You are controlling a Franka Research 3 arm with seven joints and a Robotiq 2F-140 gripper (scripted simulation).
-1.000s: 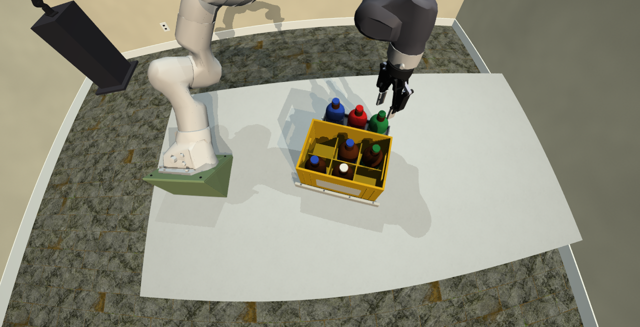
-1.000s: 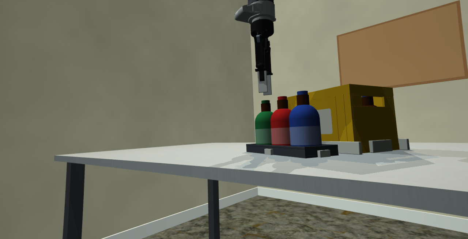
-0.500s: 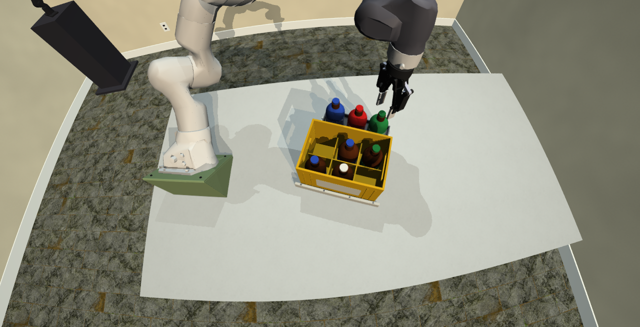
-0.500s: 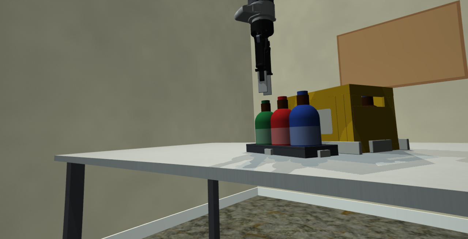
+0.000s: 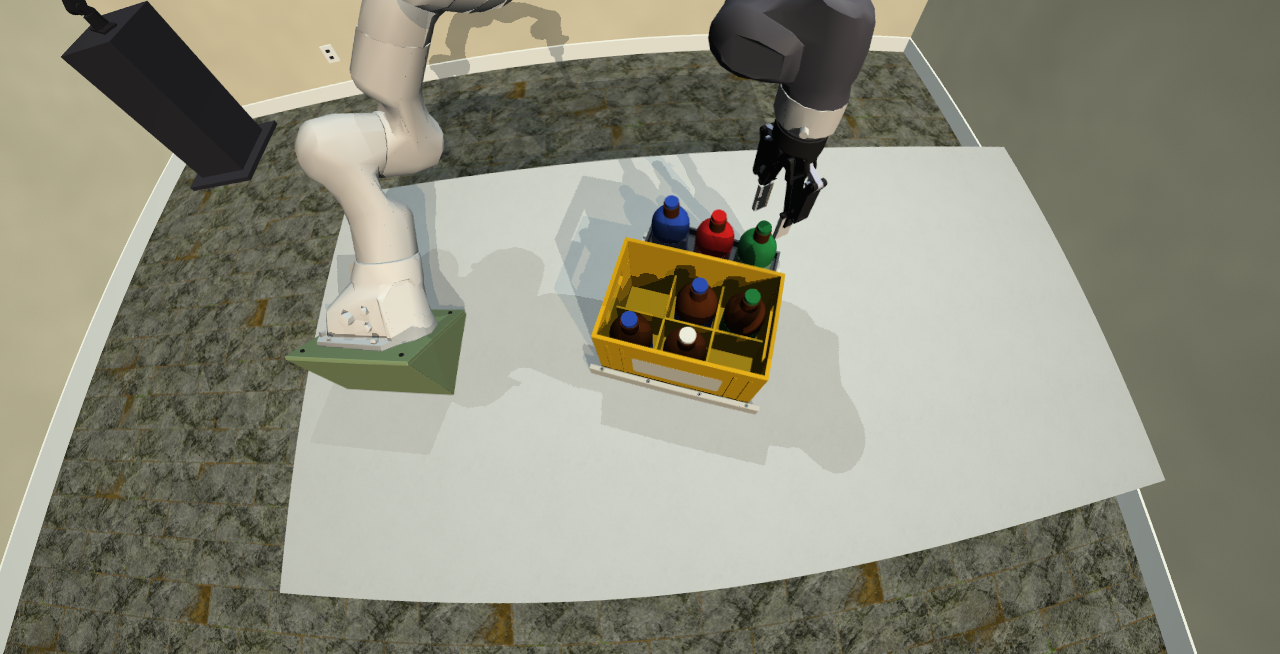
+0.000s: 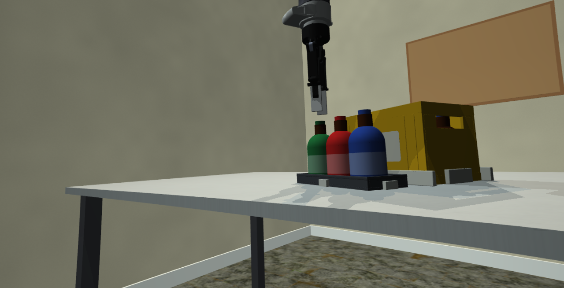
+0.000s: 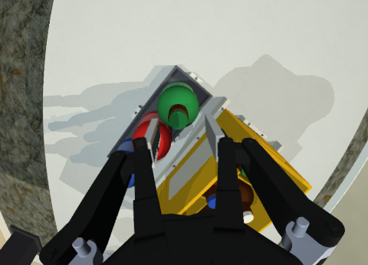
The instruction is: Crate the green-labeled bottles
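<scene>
Now: hand 130 mm above the green-labeled bottle. From my hand the other things lie so: blue-labeled bottle: 160 mm behind, 130 mm below, 70 mm to the left; then red bottle: 130 mm below, 80 mm behind, 30 mm to the left; then dark tray: 200 mm below, 80 mm behind, 30 mm to the left.
</scene>
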